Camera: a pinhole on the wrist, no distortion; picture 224 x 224 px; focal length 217.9 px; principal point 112.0 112.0 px. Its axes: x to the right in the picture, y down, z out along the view. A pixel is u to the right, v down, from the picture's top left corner.
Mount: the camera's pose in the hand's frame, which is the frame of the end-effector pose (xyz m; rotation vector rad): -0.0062 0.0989 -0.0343 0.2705 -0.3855 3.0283
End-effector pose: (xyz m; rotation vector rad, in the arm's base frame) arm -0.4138 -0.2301 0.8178 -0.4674 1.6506 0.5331
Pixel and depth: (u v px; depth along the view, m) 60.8 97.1 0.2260
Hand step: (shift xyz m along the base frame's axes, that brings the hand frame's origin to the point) 0.0972 0.1457 -0.0998
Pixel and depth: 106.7 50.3 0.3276
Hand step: 0.1694 0.2598 -0.0902
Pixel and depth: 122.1 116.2 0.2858
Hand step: 0.1753 0.1577 -0.0530
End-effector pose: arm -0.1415 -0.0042 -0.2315 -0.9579 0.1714 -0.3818
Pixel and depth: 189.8 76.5 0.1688
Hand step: 0.0331 0.1678 0.0106
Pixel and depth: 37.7 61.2 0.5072
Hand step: 0.3934 0.2773 0.1985
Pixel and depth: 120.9 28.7 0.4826
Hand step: 0.2498 0.4131 0.1434
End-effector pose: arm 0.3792 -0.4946 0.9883 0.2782 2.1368 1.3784
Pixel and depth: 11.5 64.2 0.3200
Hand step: -0.0233 0.3257 -0.0802
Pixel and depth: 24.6 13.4 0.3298
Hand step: -0.0106 0.3803 -0.0215
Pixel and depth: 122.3 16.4 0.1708
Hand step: 0.0500 0.1803 0.0613
